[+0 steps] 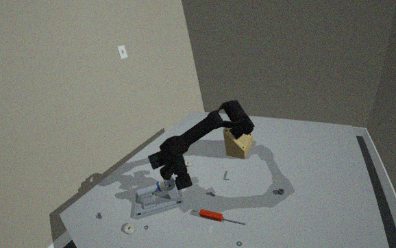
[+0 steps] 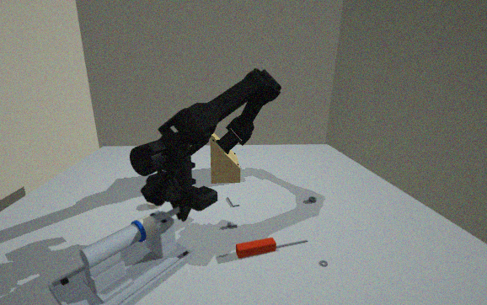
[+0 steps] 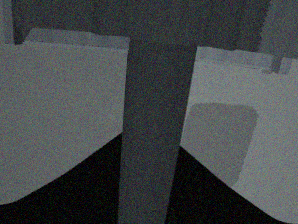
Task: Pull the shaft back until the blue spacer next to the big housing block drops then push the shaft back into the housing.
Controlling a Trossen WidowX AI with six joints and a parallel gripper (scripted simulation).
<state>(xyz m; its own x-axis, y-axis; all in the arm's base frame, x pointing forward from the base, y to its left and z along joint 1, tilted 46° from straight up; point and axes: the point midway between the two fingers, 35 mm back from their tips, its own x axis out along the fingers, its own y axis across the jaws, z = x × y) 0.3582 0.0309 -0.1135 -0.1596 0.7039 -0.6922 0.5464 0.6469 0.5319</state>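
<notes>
My gripper tip is now 40 mm short of the grey shaft, 30 mm to the left of it and 30 mm below it. The rest, counted from my gripper tip: blue spacer 90 mm ahead, 60 mm to the right, 30 mm above; bolt 120 mm to the left, 40 mm below, 40 mm behind; cream spacer 80 mm ahead, 50 mm to the right, 30 mm above.
</notes>
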